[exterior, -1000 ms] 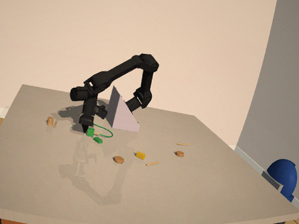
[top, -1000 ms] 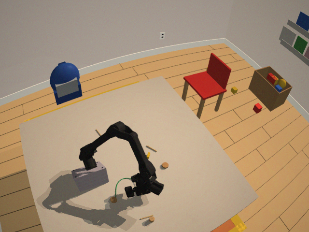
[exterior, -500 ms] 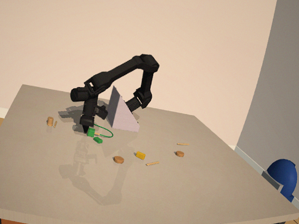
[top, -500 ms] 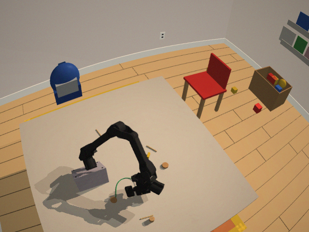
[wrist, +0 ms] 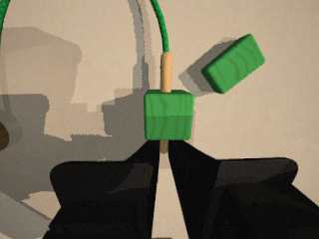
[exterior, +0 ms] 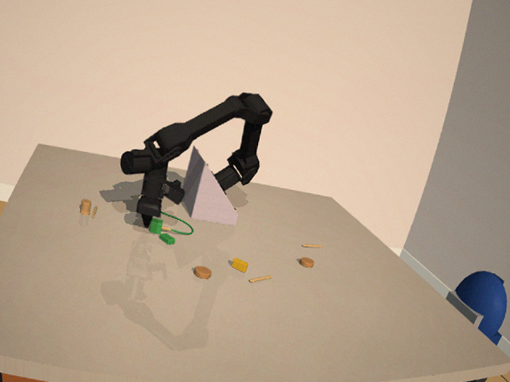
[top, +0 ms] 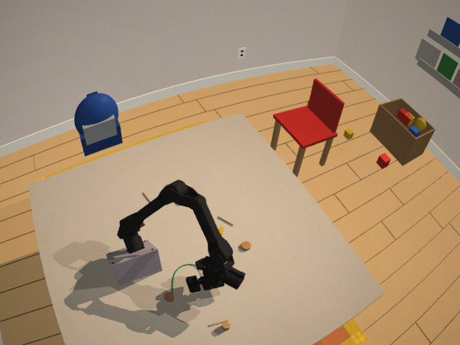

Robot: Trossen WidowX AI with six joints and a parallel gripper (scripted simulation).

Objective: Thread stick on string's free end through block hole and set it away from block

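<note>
Now: the green block 6 cm ahead of my gripper tip and 5 cm to the left of it. From my gripper tip the other things lie so: thin wooden stick (1 cm ahead, 4 cm to the left, 1 cm above); round wooden button (16 cm behind, 4 cm to the left); wooden cylinder (5 cm behind, 18 cm to the right, 1 cm above).
</note>
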